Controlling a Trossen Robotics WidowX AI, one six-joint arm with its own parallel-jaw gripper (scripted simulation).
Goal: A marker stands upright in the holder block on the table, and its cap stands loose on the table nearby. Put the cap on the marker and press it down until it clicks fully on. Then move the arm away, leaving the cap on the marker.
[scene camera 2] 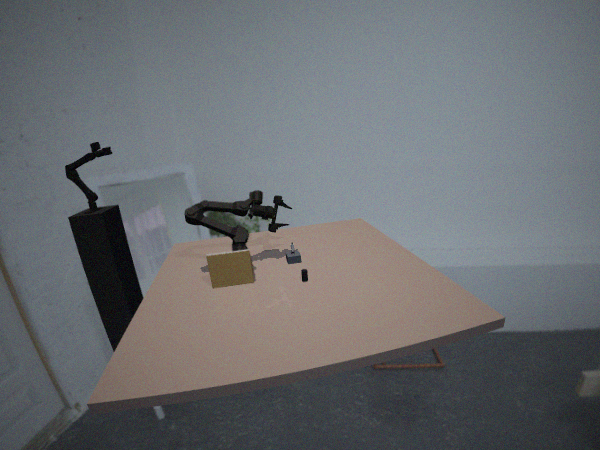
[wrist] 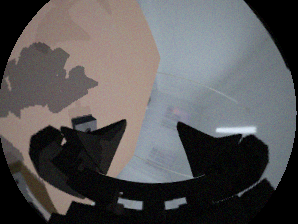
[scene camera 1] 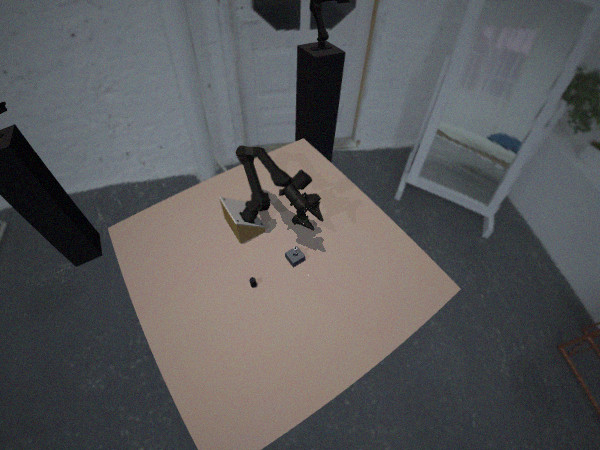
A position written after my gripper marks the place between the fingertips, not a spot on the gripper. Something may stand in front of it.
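Note:
My gripper [scene camera 1: 318, 225] open, holding nothing. Gripper [wrist: 152, 123] visible too.

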